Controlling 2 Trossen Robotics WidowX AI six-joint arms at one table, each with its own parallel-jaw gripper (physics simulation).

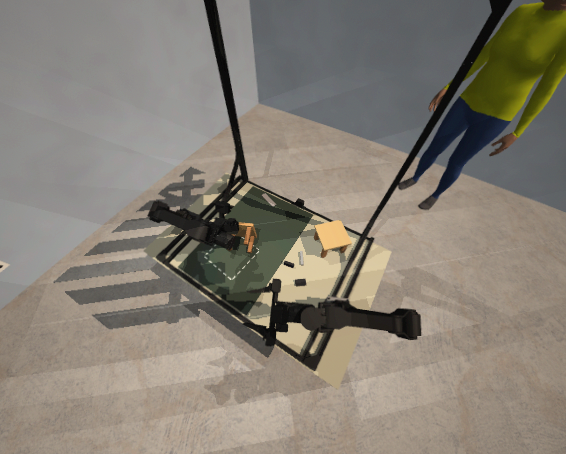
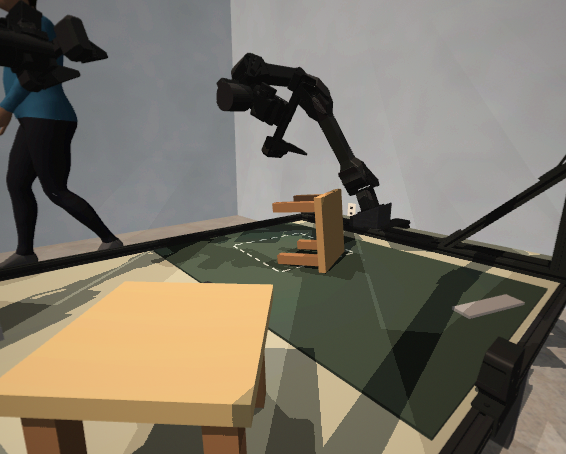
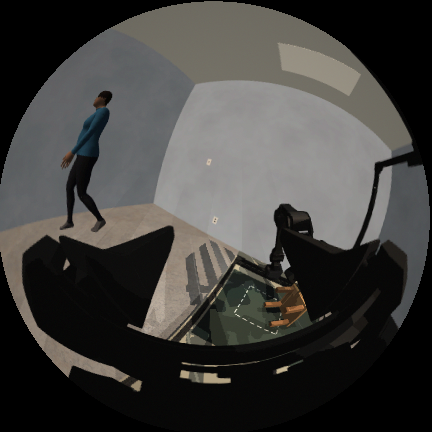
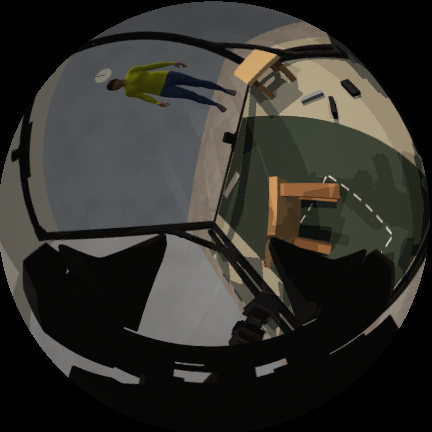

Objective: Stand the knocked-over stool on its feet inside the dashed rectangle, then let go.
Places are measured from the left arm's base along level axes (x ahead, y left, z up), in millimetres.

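Pixels of known places: left gripper, between the fingertips: (image 1: 245,307) (image 2: 92,65) (image 3: 229,232); right gripper, between the fingertips: (image 1: 233,214) (image 2: 315,135) (image 4: 219,241); right arm's base, origin of its link: (image 2: 370,209) (image 3: 274,267) (image 4: 257,313).
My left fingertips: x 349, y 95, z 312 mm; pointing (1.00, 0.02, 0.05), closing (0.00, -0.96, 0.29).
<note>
Behind a point stands the place of what it marks.
The small wooden stool (image 1: 247,234) {x 464, y -315, z 37 mm} (image 2: 328,230) {x 477, y -381, z -21 mm} (image 3: 287,306) {x 526, y -370, z -44 mm} (image 4: 282,213) {x 503, y -362, z 25 mm} lies on its side on the green mat (image 1: 281,225) {x 306, y -480, z -103 mm}. Its seat stands on edge at the border of the dashed rectangle (image 1: 215,269) (image 2: 254,257) (image 3: 254,323) {x 475, y -197, z -102 mm} (image 4: 368,207) {x 479, y -189, z -103 mm}, and its legs point sideways over the rectangle. My right gripper (image 1: 235,236) (image 2: 283,148) (image 4: 219,241) {x 517, y -336, z 173 mm} is open and empty, hanging above the stool without touching it. My left gripper (image 1: 271,313) (image 3: 229,232) {x 349, y 95, z 312 mm} is open and empty, far from the stool near the table's front edge.
A larger light wooden stool (image 1: 332,236) {x 22, y -363, z 15 mm} (image 2: 160,342) {x -1, y -392, z 14 mm} (image 4: 255,66) {x 59, y -368, z 14 mm} stands upright off the mat. Small black and grey blocks (image 1: 288,264) {x 240, y -221, z -80 mm} (image 1: 300,258) {x 178, y -270, z -94 mm} (image 1: 300,282) {x 169, y -135, z -93 mm} lie near it. A grey flat piece (image 1: 269,199) {x 407, y -671, z -98 mm} (image 2: 481,306) {x 399, y -657, z -98 mm} lies on the mat. Black frame posts (image 1: 229,108) {x 600, y -802, z 423 mm} rise at the table's edge. People stand nearby (image 1: 479,104) (image 3: 86,157).
</note>
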